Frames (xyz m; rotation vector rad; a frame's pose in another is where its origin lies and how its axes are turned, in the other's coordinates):
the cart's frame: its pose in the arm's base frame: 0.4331 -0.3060 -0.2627 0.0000 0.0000 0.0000
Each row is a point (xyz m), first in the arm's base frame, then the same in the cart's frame.
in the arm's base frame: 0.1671 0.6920 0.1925
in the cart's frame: -0.2660 0.9980 0.4552
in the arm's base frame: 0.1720 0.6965 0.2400
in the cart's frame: -0.2611 1.0025 0.5027
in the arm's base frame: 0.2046 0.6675 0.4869
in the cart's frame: -0.2285 0.9735 0.7496
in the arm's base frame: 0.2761 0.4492 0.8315
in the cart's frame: -0.1570 0.7552 1.0942
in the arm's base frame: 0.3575 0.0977 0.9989
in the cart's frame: -0.0756 0.4037 1.2616
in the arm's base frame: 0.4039 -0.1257 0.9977
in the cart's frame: -0.0292 0.1803 1.2604
